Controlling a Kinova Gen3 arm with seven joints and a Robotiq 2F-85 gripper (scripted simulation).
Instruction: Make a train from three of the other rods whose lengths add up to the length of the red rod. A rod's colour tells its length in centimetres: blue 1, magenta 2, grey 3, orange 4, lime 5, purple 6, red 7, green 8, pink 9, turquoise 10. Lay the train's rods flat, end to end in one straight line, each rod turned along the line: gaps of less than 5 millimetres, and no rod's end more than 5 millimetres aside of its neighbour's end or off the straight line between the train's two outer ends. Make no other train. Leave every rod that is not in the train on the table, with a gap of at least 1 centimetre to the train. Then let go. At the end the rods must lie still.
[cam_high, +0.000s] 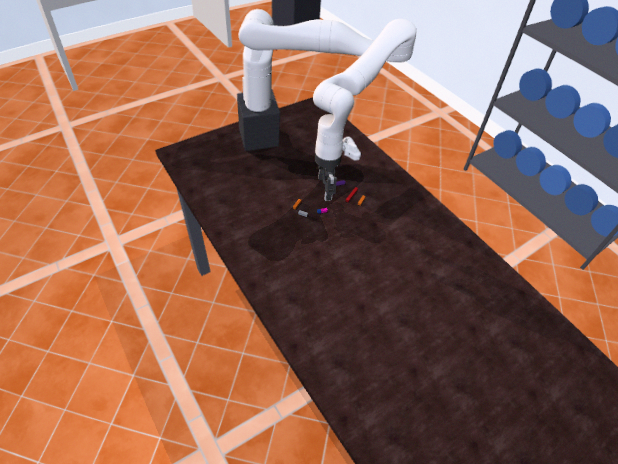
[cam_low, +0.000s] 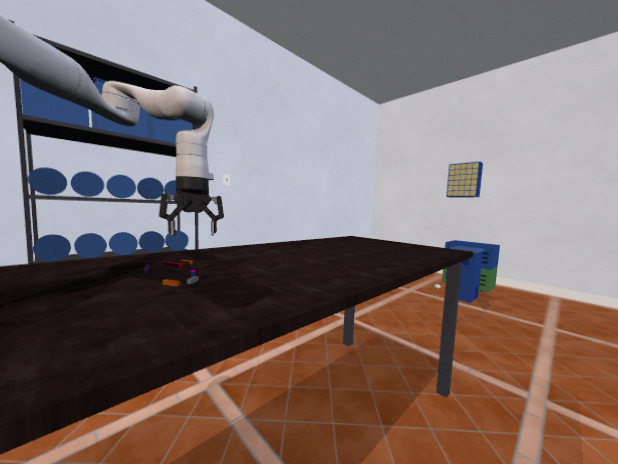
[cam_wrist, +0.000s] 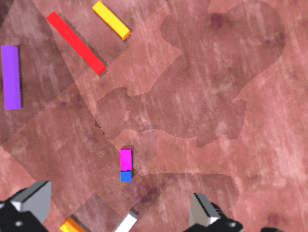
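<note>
The grey rod lies 10 cm below my hand, 6 cm to the right of it and 3 cm behind it. Round my hand: red rod (13 cm to the left, 10 cm below, 1 cm ahead); blue rod (10 cm below, 1 cm to the right, 1 cm behind); magenta rod (10 cm below, 1 cm to the left).
</note>
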